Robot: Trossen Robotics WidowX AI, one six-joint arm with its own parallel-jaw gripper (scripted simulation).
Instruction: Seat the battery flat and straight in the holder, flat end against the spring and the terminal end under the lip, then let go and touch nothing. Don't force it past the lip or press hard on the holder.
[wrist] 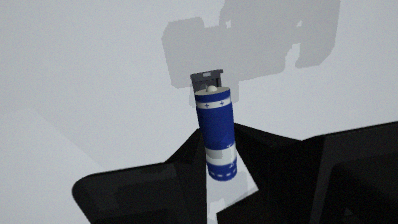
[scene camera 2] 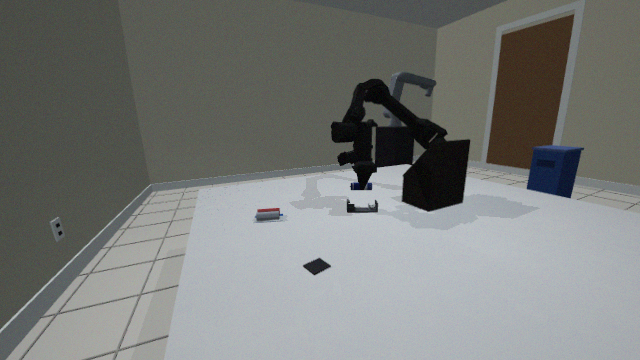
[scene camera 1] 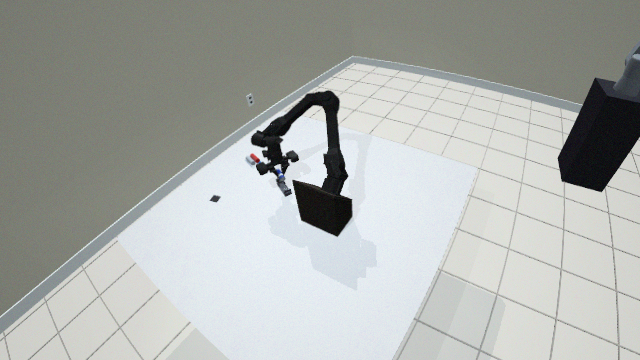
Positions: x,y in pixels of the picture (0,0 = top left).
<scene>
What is my gripper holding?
A battery.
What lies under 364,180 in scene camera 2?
My gripper.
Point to a battery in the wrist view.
At 214,108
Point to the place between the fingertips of my gripper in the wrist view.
At 215,130
</scene>
